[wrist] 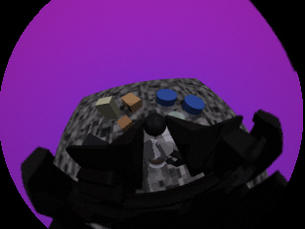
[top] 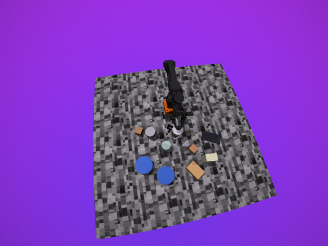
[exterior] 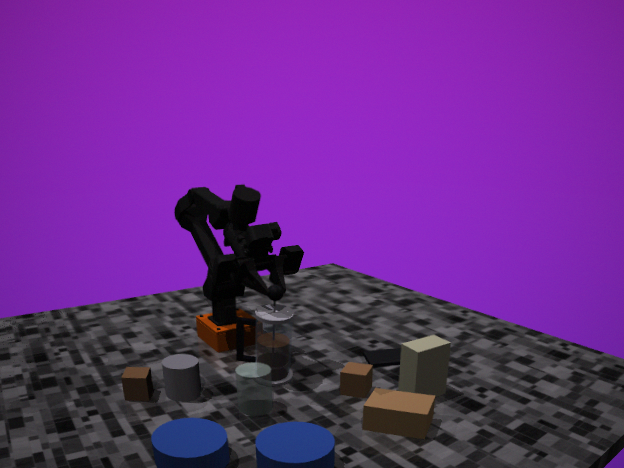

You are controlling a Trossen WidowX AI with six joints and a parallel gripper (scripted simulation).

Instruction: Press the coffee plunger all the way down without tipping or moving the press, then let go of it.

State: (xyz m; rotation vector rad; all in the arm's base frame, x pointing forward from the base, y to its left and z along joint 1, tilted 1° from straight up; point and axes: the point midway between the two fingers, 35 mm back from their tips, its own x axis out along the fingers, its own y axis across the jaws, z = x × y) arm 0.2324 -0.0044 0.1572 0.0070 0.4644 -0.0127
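Now: gripper tip 9 cm above the coffee press, 3 cm past it and 1 cm to the left of it. The rest, counted from my gripper tip: grey cylinder 19 cm to the right, 16 cm below, 5 cm behind; then tan box 26 cm ahead, 17 cm below, 8 cm to the left; then cream block 21 cm ahead, 20 cm to the left, 14 cm below.
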